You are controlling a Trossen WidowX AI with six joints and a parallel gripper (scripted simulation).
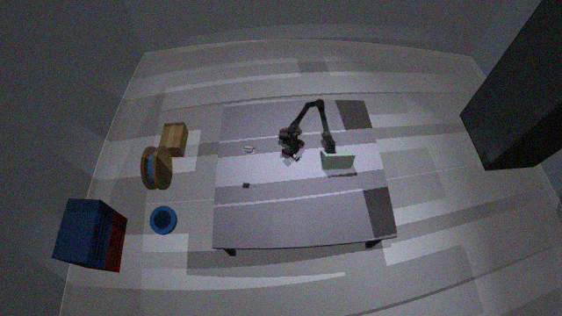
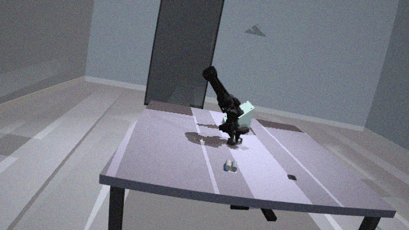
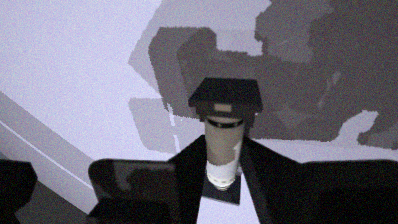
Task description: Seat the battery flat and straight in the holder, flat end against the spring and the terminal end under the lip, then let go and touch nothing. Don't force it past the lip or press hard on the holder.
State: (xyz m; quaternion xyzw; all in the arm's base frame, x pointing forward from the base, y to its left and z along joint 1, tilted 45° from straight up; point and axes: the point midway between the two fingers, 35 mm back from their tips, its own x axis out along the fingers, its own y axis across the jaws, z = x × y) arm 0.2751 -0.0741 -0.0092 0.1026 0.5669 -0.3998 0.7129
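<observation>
My gripper tip is 10 mm below the battery.
</observation>
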